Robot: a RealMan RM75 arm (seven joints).
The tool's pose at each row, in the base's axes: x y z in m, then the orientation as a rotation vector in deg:
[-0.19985, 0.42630, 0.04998, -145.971, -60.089, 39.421]
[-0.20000, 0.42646, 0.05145, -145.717, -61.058, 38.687]
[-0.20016, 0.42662, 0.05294, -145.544, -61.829, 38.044]
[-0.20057, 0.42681, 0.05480, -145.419, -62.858, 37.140]
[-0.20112, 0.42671, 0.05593, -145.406, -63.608, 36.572]
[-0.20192, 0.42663, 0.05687, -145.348, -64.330, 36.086]
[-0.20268, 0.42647, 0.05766, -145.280, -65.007, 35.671]
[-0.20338, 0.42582, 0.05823, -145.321, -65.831, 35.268]
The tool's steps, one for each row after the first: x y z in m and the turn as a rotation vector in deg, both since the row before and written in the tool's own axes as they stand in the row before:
[-0.00044, -0.00085, -0.00114, -0.287, 0.324, -0.749]
[-0.00044, -0.00086, -0.00116, -0.262, 0.292, -0.591]
[-0.00066, -0.00119, -0.00134, -0.448, 0.404, -0.746]
[-0.00073, -0.00076, -0.00069, -0.388, 0.216, -0.493]
[-0.00080, -0.00085, -0.00041, -0.335, 0.171, -0.484]
[-0.00079, -0.00071, -0.00031, -0.302, 0.133, -0.453]
[-0.00106, -0.00027, -0.00020, -0.461, 0.069, -0.479]

